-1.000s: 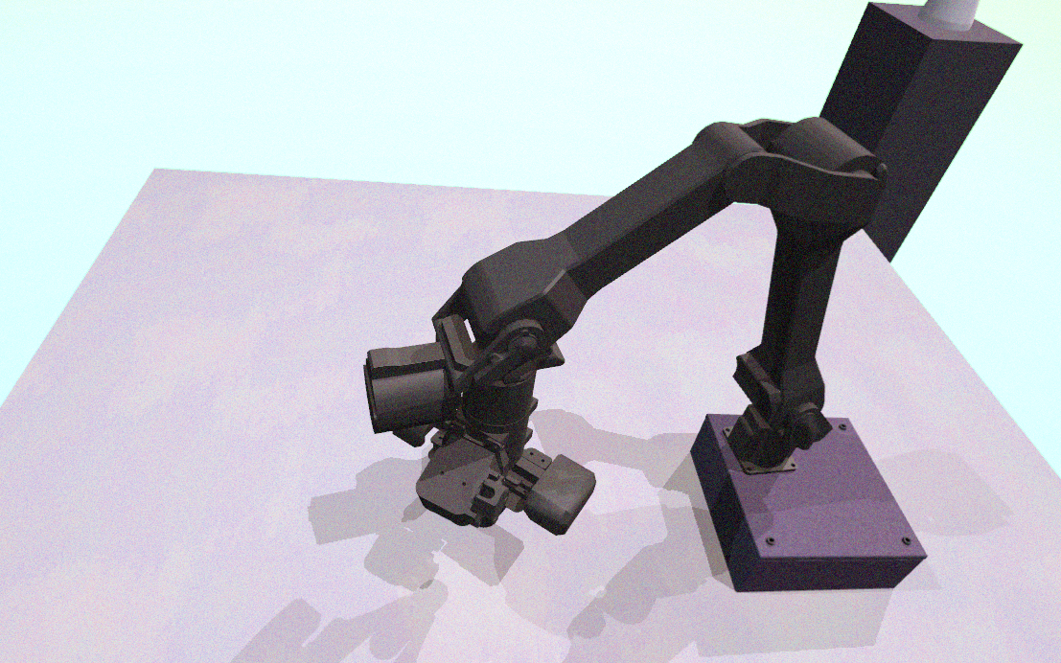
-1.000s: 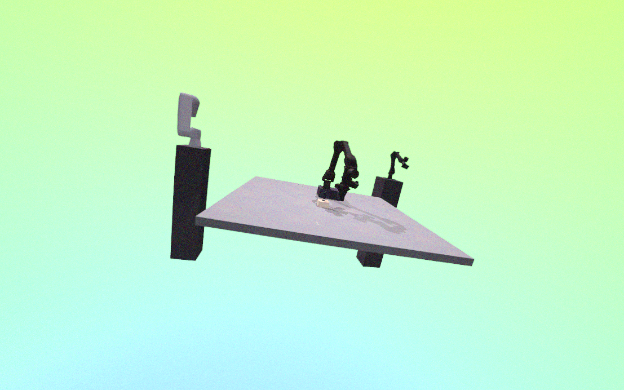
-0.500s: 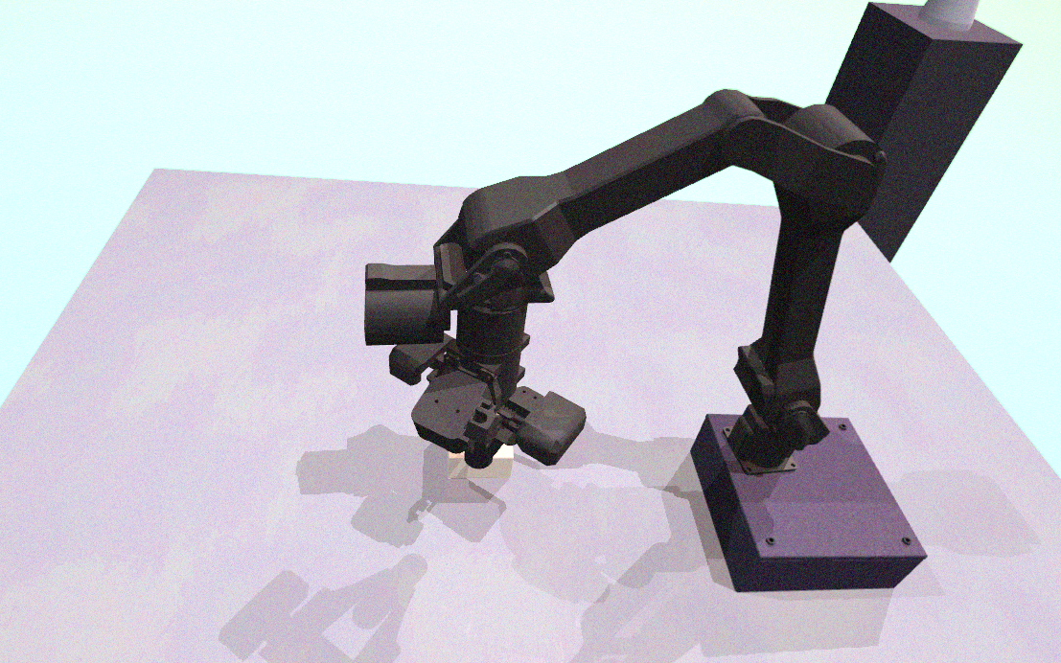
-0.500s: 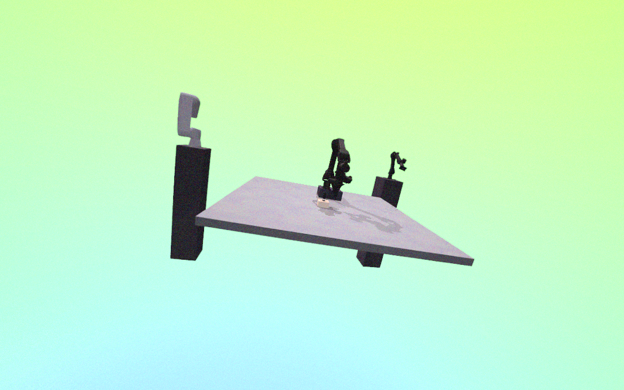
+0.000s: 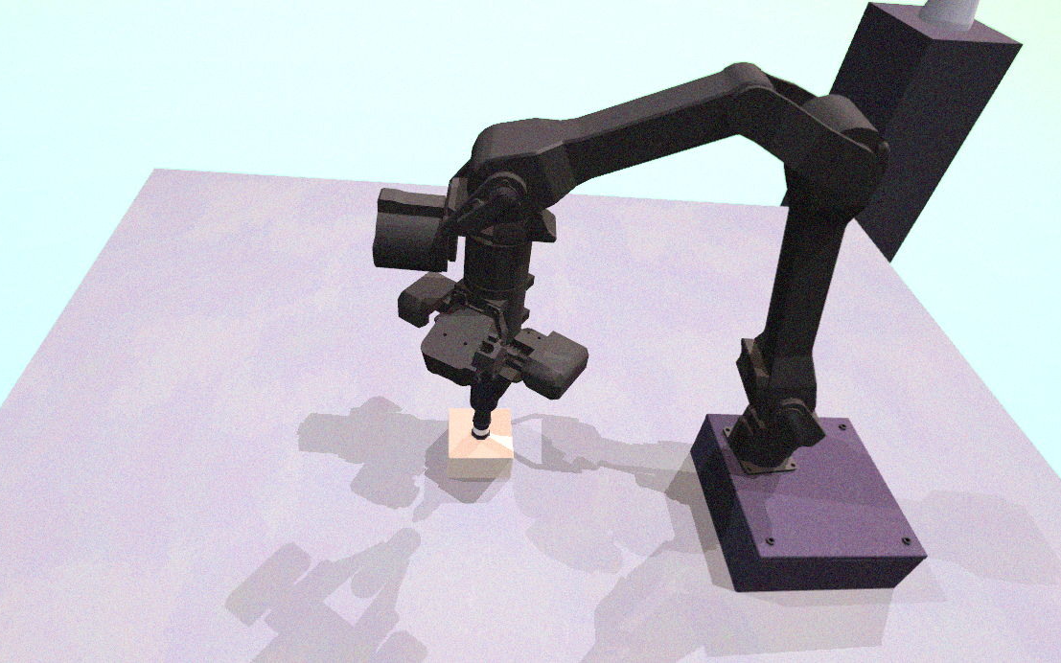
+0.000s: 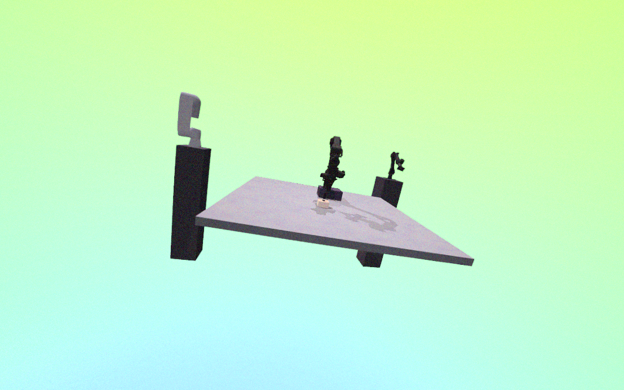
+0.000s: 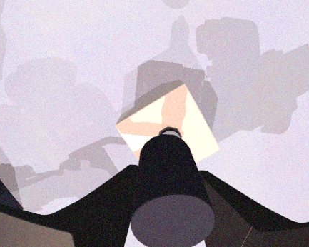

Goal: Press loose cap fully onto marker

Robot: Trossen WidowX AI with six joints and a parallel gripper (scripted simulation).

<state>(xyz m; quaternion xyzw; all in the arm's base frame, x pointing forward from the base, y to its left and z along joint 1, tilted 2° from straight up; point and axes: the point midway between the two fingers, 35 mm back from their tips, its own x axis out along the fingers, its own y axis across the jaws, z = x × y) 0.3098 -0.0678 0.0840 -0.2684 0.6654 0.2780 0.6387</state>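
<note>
Right now the holder block is 110 mm below my gripper tip and 20 mm to the right of it. The rest, counted from my gripper tip: dark cap: 10 mm above.
</note>
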